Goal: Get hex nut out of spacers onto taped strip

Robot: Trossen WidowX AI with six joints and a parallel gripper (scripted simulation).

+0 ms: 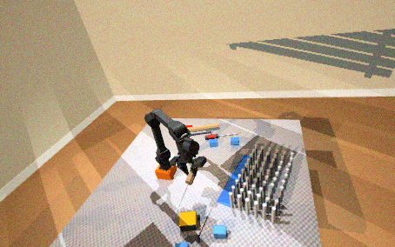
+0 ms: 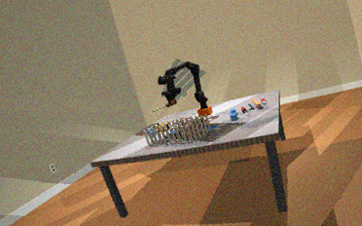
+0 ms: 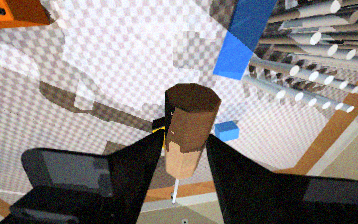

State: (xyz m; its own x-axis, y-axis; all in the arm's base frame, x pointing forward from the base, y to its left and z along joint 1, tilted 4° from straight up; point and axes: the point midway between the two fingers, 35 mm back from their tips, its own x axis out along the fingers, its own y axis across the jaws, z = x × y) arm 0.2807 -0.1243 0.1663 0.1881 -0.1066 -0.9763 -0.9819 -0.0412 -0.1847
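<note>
Right now my gripper tip is 150 mm short of the blue taped strip, 220 mm to the right of it and 200 mm above it. The rest, counted from my gripper tip: yellow block 10 mm ahead, 140 mm to the right, 180 mm below; then wooden-handled rod 10 mm ahead, 100 mm to the right, 20 mm below.
</note>
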